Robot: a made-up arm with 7 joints.
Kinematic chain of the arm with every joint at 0, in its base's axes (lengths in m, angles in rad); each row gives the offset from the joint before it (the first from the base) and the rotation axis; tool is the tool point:
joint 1: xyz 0 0 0.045 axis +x
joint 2: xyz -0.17 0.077 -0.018 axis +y
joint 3: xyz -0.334 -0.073 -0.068 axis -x
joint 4: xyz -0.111 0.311 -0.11 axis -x
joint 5: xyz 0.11 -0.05 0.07 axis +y
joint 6: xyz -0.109 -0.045 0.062 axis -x
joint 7: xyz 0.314 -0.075 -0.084 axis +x
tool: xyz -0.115 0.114 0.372
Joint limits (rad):
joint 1: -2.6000..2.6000
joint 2: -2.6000..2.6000
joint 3: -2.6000..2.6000
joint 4: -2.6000..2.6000
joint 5: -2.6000..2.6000
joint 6: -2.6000..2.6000
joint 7: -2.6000..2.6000
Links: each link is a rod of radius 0.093 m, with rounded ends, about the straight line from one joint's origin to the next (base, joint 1, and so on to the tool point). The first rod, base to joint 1, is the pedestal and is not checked.
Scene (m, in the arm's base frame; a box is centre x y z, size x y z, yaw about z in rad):
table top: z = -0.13
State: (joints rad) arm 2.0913 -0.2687 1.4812 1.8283 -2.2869 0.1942 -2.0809
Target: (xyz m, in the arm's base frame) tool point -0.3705 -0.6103 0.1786
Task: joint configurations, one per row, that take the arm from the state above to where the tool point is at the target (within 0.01 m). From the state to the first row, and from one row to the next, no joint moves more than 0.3 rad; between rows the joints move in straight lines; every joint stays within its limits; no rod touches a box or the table.
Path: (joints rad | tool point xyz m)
1: 2.1930 -0.1768 1.2402 1.7223 -2.3140 0.3297 -2.1847 | -0.1641 0.5630 0.6147
2: 2.2948 -0.0849 0.9993 1.6162 -2.3410 0.4652 -2.2885 | -0.2492 0.2258 0.8024
3: 2.3965 0.0070 0.7583 1.5102 -2.3681 0.6007 -2.3924 | -0.3279 -0.1654 0.7743
4: 2.4983 0.0989 0.5173 1.4041 -2.3951 0.7362 -2.4962 | -0.3703 -0.4789 0.5372
5: 2.6000 0.1908 0.2764 1.2981 -2.4222 0.8718 -2.6000 | -0.3705 -0.6103 0.1786

